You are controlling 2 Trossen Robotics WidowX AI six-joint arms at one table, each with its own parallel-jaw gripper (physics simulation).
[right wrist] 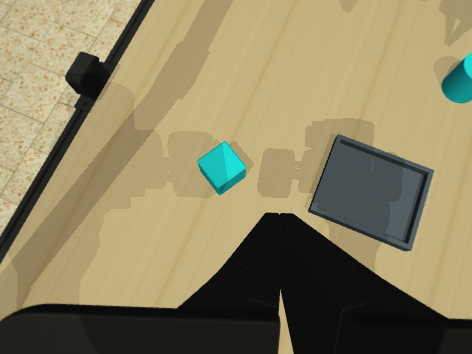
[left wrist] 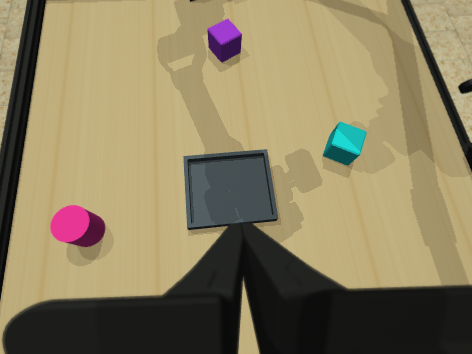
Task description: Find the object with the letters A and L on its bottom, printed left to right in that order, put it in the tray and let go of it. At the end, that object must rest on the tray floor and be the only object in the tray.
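Places are measured from the left arm's base along level axes (x ahead, y left, z up), in centimetres.
Where they show: left gripper, fingertip midpoint: (left wrist: 240, 234); right gripper, fingertip midpoint: (right wrist: 277, 226).
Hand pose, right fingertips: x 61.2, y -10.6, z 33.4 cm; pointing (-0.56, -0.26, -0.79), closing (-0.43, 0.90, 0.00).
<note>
After its pixels a point has its place.
A dark grey tray (left wrist: 225, 154) @(z -0.9, x 50.4, y -0.1 cm) (right wrist: 360, 230) @(z -1.3, x 50.7, y 0.0 cm) lies on the table, with no object in it. A cyan block (left wrist: 345, 144) @(z 1.7, x 50.5, y -18.2 cm) (right wrist: 222, 168) @(z 1.8, x 52.2, y -18.7 cm) with a crease across its top stands beside it. In the left wrist view, a purple cube (left wrist: 224, 41) @(z 1.7, x 70.3, y -0.4 cm) is at the top and a pink cylinder (left wrist: 71, 224) @(z 2.6, x 39.3, y 19.8 cm) at the lower left. In the right wrist view, part of a cyan cylinder (right wrist: 459, 85) @(z 0.5, x 26.7, y 4.2 cm) shows at the right edge. No letters show; the bottoms are hidden. My left gripper (left wrist: 240, 234) @(z 28.7, x 33.4, y -0.1 cm) and my right gripper (right wrist: 277, 226) @(z 33.4, x 61.2, y -10.6 cm) are shut and empty, above the table.
Black frame rails (left wrist: 17, 125) @(z -0.8, x 55.7, y 32.2 cm) (right wrist: 121, 45) @(z -3.4, x 40.5, y -42.5 cm) run along the table's edges. A black block-shaped fitting (right wrist: 84, 74) @(z 2.7, x 49.4, y -40.5 cm) sits on the rail in the right wrist view. Arm shadows fall across the table, the tray and around the cyan block.
</note>
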